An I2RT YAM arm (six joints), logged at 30 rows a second.
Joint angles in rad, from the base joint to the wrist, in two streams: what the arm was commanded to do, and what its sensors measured. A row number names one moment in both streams.
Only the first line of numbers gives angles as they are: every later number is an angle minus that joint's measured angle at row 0.
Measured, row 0: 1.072 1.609 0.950 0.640 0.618 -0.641
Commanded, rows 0 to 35: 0.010 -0.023 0.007 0.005 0.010 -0.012; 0.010 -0.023 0.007 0.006 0.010 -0.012; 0.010 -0.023 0.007 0.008 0.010 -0.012; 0.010 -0.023 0.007 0.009 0.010 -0.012; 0.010 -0.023 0.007 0.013 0.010 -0.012; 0.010 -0.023 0.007 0.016 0.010 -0.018; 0.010 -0.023 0.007 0.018 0.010 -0.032; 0.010 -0.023 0.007 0.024 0.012 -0.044; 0.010 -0.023 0.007 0.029 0.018 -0.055; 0.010 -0.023 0.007 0.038 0.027 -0.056; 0.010 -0.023 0.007 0.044 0.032 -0.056; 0.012 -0.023 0.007 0.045 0.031 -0.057; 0.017 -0.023 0.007 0.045 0.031 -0.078; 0.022 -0.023 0.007 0.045 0.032 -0.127; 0.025 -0.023 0.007 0.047 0.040 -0.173; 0.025 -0.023 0.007 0.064 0.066 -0.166; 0.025 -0.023 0.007 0.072 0.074 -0.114; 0.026 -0.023 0.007 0.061 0.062 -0.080; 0.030 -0.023 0.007 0.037 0.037 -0.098; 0.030 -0.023 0.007 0.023 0.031 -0.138; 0.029 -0.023 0.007 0.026 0.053 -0.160; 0.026 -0.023 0.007 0.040 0.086 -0.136; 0.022 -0.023 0.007 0.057 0.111 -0.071; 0.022 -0.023 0.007 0.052 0.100 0.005; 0.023 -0.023 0.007 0.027 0.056 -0.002; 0.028 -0.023 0.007 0.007 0.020 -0.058; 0.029 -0.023 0.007 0.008 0.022 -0.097; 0.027 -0.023 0.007 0.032 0.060 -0.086; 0.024 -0.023 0.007 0.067 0.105 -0.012; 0.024 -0.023 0.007 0.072 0.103 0.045; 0.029 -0.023 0.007 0.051 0.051 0.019; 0.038 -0.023 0.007 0.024 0.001 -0.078; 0.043 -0.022 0.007 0.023 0.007 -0.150; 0.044 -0.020 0.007 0.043 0.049 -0.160; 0.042 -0.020 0.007 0.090 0.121 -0.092; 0.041 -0.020 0.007 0.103 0.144 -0.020
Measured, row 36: 0.027 -0.009 -0.003 0.056 0.057 -0.091
